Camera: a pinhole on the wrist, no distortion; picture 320 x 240 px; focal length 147.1 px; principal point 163.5 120.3 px. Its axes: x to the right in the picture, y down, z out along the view. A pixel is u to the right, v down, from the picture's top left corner.
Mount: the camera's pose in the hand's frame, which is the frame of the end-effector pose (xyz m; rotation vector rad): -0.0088 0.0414 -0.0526 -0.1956 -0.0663 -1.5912
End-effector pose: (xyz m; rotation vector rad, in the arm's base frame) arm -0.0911 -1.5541 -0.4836 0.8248 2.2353 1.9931
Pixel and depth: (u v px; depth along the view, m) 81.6 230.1 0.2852
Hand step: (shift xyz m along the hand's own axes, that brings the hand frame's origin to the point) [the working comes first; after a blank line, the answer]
In the camera's frame: -0.1588 0.2129 0.2852

0.2301 0.2380 0.1844
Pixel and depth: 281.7 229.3 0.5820
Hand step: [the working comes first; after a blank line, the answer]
In the camera's frame: 0.4677 0.4313 0.5820

0.4610 -0.3379 0.5629
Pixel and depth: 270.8 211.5 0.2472
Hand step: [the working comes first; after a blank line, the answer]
In the camera's frame: 0.1803 0.1533 0.2472

0.1613 -0.1007 0.2082
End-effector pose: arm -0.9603 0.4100 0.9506 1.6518 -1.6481 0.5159
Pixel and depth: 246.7 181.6 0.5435
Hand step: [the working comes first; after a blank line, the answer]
In the camera's frame: 0.3074 0.2265 0.5435

0.2567 -0.1797 0.5147
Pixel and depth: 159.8 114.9 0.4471
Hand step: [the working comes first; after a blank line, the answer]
In the camera's frame: -0.0112 -0.0164 0.4471

0.0125 0.1264 0.3863
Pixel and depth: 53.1 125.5 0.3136
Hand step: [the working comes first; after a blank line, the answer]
In the camera's frame: -0.2354 0.0111 0.3136

0.0328 0.3246 0.2156
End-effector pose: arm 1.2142 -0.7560 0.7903 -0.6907 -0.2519 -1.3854
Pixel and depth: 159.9 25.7 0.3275
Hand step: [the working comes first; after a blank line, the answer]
In the camera's frame: -0.0080 -0.2106 0.3275

-0.1911 0.1098 0.2847
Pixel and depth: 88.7 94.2 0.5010
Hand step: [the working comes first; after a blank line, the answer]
In the camera's frame: -0.2548 -0.0889 0.5010

-0.0508 0.3777 0.4045
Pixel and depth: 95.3 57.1 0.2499
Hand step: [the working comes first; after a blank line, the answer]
In the camera's frame: -0.1159 -0.1074 0.2499

-0.0927 0.2001 0.1823
